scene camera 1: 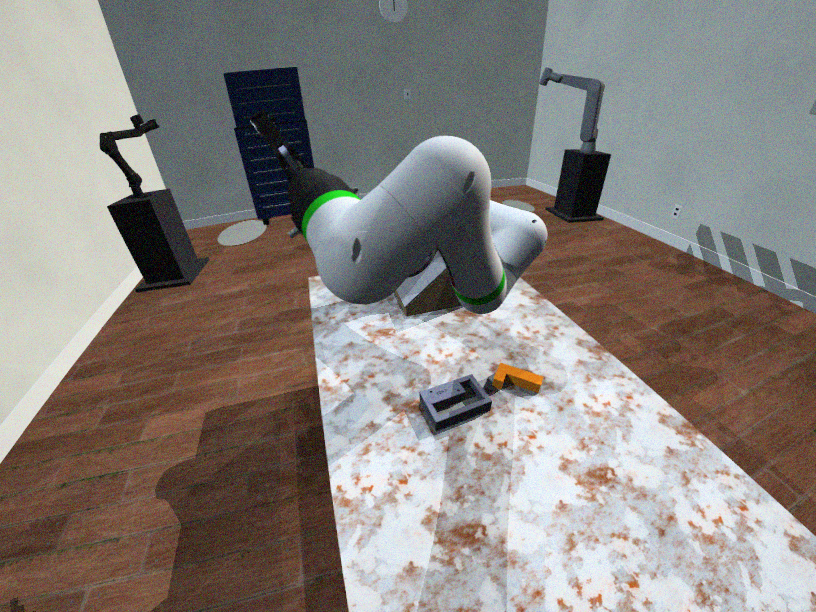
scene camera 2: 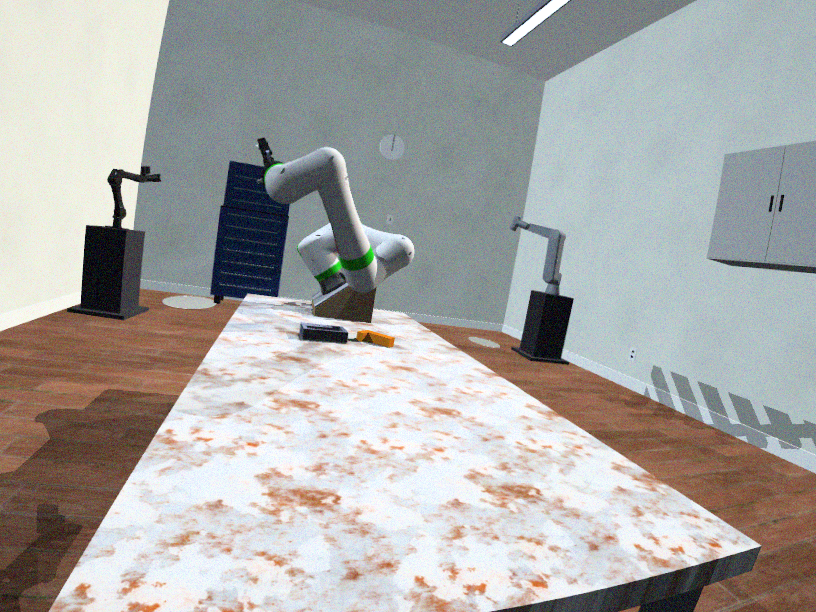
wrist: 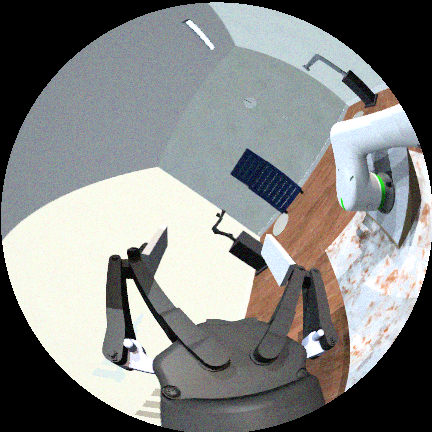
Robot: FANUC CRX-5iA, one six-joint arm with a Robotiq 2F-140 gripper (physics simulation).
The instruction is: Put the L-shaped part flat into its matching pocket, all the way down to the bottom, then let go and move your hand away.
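Frame: origin at the arm's base, x left, y back, z up, level; centimetres.
Seen in the pictures: gripper, fingertip midpoint: (wrist: 216,240); arm's base, link origin: (scene camera 2: 337,285) (wrist: 384,192).
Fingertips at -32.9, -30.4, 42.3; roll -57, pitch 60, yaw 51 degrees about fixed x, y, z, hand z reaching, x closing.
Note:
Pixels of each thing's top centre, then the offset from my fingertips to it, as dx, dy, dz. Level surfaces: height alone.
- orange L-shaped part, top centre: (scene camera 1: 518,377) (scene camera 2: 376,334) +46.6, -20.7, -51.3
- pocket block, top centre: (scene camera 1: 455,396) (scene camera 2: 324,327) +29.5, -23.0, -50.6
- marbled table, surface height: dz -54.3
The orange L-shaped part (scene camera 1: 525,378) (scene camera 2: 380,339) lies on the table, right of the dark grey pocket block and a small gap away from it. The pocket block (scene camera 1: 442,393) (scene camera 2: 322,335) stands flat on the table with its opening facing up, and the pocket is empty. My gripper (scene camera 1: 261,123) (scene camera 2: 262,142) (wrist: 216,240) is open with nothing between its fingers. It is raised high, beyond the left side of the table, pointing up and away from the part and the block. Neither the part nor the block shows in the wrist view.
The marbled table (scene camera 1: 580,527) (scene camera 2: 395,474) (wrist: 380,320) carries the arm's wedge-shaped base (scene camera 1: 428,297) (scene camera 2: 355,306) behind the block. The arm's links arch above the table's far end. A blue cabinet (scene camera 1: 270,131) (scene camera 2: 250,250) (wrist: 265,180) and two pedestals with small arms stand farther off.

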